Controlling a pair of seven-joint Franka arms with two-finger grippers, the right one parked.
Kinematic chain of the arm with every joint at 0, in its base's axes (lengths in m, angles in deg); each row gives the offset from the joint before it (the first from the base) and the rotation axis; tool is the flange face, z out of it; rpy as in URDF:
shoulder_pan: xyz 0 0 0.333 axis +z
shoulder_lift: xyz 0 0 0 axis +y
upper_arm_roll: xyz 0 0 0.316 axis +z
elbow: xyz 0.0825 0 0 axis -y
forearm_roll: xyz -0.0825 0 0.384 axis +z
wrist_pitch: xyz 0 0 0 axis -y
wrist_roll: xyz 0.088 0 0 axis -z
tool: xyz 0 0 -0.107 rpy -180 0 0
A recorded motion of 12 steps. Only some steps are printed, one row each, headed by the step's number.
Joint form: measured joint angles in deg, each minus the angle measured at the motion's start. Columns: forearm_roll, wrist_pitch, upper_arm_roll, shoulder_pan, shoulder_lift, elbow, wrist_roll.
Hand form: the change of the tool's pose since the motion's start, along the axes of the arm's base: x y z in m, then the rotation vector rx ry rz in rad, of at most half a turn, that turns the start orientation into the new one. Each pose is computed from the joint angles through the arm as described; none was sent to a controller.
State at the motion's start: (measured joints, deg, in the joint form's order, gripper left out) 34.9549 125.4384 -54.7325 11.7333 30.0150 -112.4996 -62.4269
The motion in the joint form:
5: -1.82 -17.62 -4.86 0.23 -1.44 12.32 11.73
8: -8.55 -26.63 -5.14 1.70 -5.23 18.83 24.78
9: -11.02 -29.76 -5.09 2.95 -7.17 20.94 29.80
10: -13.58 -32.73 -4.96 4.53 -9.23 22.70 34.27
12: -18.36 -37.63 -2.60 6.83 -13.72 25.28 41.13
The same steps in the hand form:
5: 0.0222 -0.0099 0.0918 0.0915 0.0177 -0.1437
8: 0.0346 0.0107 0.1558 0.0897 0.0828 -0.2541
9: 0.0387 0.0246 0.1813 0.0855 0.1014 -0.2921
10: 0.0417 0.0409 0.2050 0.0789 0.1209 -0.3190
12: 0.0464 0.0774 0.2439 0.0717 0.1495 -0.3312

